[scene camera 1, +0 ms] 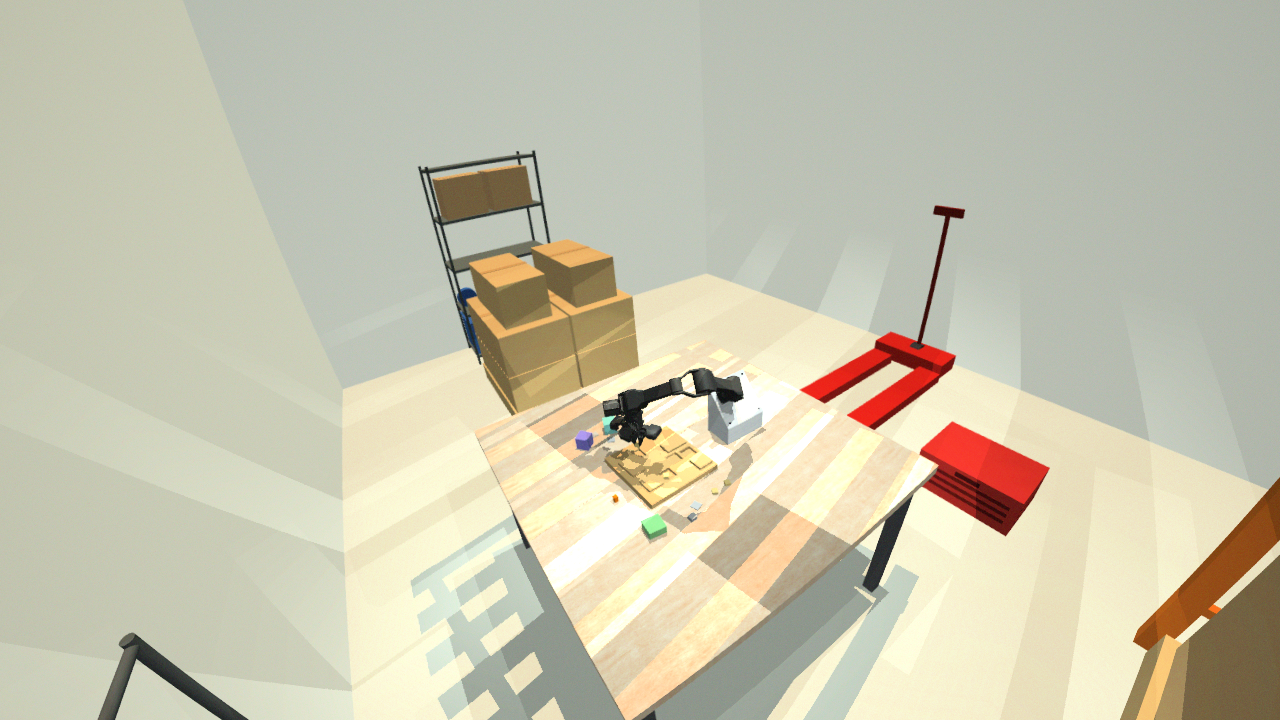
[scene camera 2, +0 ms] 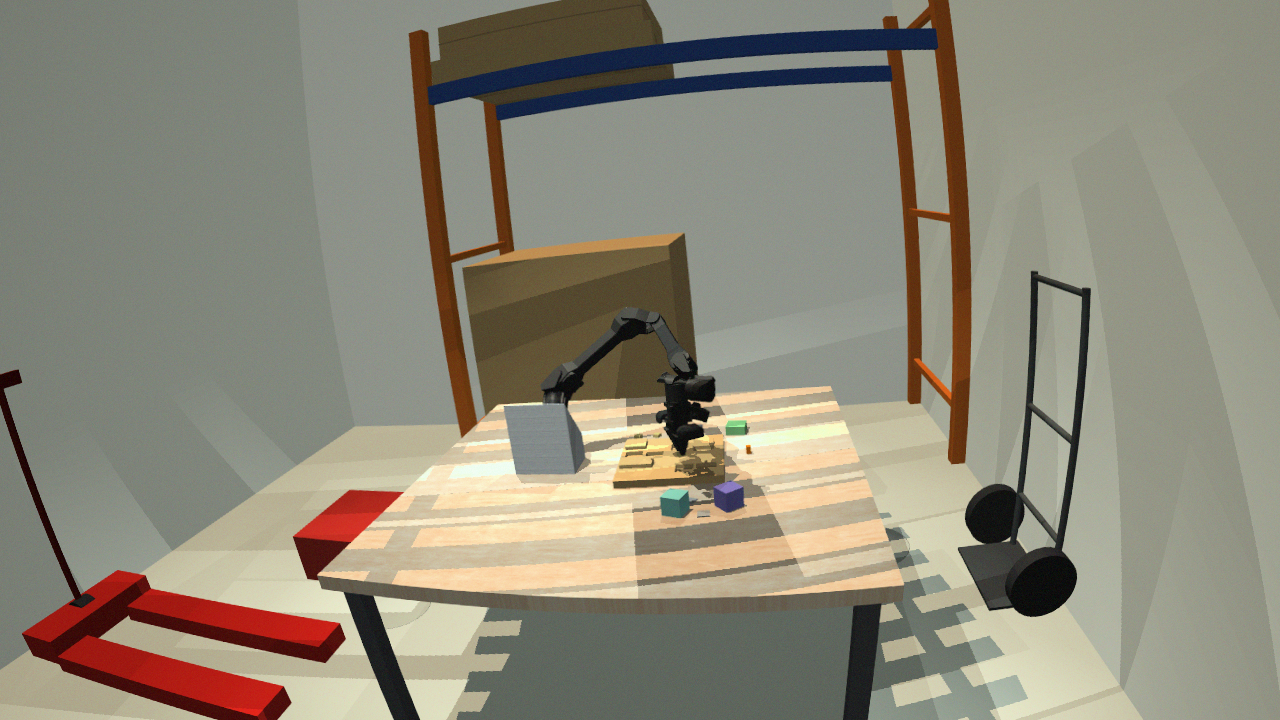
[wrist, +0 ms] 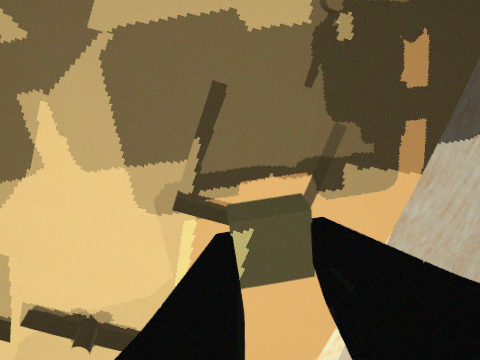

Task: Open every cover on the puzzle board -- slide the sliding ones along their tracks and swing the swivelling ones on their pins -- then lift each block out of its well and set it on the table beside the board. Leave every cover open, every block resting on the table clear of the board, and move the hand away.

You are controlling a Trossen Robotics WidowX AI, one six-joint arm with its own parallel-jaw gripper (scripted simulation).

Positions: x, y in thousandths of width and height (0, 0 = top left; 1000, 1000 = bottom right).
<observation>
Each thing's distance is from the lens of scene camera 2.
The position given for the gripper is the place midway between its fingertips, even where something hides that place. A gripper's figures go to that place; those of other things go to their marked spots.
gripper (scene camera 2: 532, 630): 1.76 m
purple cube (scene camera 2: 570, 690): 1.56 m
teal cube (scene camera 2: 527, 698): 1.55 m
wooden puzzle board (scene camera 2: 522, 652): 1.77 m
The marked spots on the teal cube and the wooden puzzle board are 0.24 m apart.
</observation>
